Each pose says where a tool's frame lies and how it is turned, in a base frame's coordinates. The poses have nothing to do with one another.
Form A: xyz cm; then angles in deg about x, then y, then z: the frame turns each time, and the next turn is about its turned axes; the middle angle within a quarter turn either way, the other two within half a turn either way.
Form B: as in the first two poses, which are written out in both.
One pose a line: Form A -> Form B
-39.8 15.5 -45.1 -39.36 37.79 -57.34 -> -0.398 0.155 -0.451 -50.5 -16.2 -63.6
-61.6 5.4 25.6 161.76 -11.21 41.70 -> -0.616 0.054 0.256 159.1 -4.0 -42.8
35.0 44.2 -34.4 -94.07 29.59 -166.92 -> 0.350 0.442 -0.344 93.6 -11.0 149.7
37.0 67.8 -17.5 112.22 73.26 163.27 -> 0.370 0.678 -0.175 -96.3 4.6 -106.1
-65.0 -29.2 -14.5 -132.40 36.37 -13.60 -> -0.650 -0.292 -0.145 -131.0 -34.2 -18.8
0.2 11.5 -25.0 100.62 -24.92 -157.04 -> 0.002 0.115 -0.250 -100.1 18.2 151.5
